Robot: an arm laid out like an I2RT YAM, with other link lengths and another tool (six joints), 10 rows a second.
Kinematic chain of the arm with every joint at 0, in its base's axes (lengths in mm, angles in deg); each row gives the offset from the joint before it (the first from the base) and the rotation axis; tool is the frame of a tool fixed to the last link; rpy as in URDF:
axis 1: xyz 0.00 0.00 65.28 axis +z
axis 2: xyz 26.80 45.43 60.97 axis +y
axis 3: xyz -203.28 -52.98 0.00 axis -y
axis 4: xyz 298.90 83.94 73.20 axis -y
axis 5: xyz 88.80 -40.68 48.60 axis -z
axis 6: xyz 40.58 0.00 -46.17 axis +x
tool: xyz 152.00 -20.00 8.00 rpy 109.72 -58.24 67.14
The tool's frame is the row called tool.
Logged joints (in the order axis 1, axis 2, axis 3, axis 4, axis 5, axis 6), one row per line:
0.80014 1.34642 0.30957 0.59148 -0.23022 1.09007
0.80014 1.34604 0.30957 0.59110 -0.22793 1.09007
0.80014 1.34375 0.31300 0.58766 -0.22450 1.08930
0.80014 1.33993 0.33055 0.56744 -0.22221 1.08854
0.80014 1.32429 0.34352 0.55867 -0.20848 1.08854
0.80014 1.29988 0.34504 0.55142 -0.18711 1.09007
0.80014 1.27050 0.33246 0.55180 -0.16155 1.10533
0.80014 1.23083 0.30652 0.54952 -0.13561 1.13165
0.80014 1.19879 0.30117 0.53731 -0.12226 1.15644
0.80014 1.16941 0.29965 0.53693 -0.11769 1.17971
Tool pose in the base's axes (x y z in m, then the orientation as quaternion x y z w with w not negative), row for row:
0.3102 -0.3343 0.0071 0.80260 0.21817 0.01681 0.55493
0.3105 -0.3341 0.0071 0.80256 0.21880 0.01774 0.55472
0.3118 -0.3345 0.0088 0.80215 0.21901 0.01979 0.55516
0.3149 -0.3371 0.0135 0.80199 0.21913 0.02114 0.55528
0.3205 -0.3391 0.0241 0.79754 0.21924 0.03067 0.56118
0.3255 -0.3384 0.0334 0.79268 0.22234 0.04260 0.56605
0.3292 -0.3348 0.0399 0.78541 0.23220 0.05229 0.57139
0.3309 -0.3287 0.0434 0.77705 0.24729 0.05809 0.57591
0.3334 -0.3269 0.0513 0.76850 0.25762 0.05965 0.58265
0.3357 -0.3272 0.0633 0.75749 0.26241 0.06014 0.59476
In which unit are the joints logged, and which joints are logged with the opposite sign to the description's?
The joints are logged in radians. Opposite sign: axis 1, axis 5, axis 6.
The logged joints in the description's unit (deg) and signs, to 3 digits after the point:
-45.845 77.144 17.737 33.889 13.191 -62.456
-45.845 77.122 17.737 33.868 13.059 -62.456
-45.845 76.991 17.934 33.670 12.863 -62.412
-45.845 76.772 18.939 32.512 12.732 -62.369
-45.845 75.876 19.682 32.009 11.945 -62.369
-45.845 74.478 19.769 31.594 10.721 -62.456
-45.845 72.794 19.049 31.616 9.256 -63.331
-45.845 70.521 17.562 31.485 7.770 -64.839
-45.845 68.686 17.256 30.786 7.005 -66.259
-45.845 67.002 17.169 30.764 6.743 -67.592

